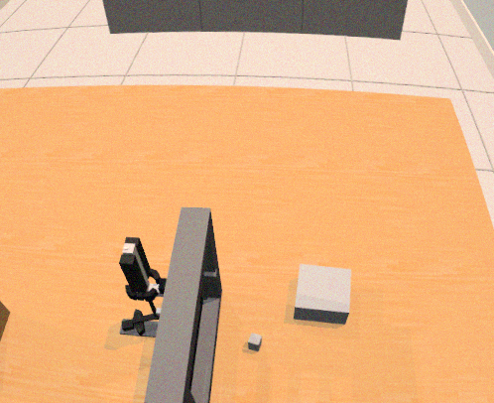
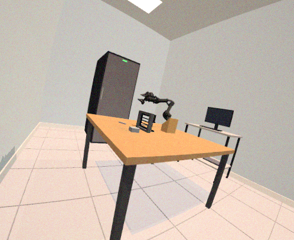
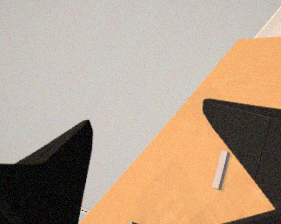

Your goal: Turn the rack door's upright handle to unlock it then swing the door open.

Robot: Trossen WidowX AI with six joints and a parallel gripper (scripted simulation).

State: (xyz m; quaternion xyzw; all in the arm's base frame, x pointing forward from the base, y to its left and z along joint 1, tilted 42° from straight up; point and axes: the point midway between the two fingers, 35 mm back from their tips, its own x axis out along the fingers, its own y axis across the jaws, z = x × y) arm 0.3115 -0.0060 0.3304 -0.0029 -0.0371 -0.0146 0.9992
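My gripper tip is now 6 cm past the door handle, 32 cm to the right of it and 23 cm above it. Round my gripper tip: light grey block: 17 cm ahead, 38 cm to the left, 32 cm below; thin flat strip: 16 cm ahead, 3 cm to the left, 33 cm below; small grey cube: 9 cm ahead, 30 cm to the left, 33 cm below.
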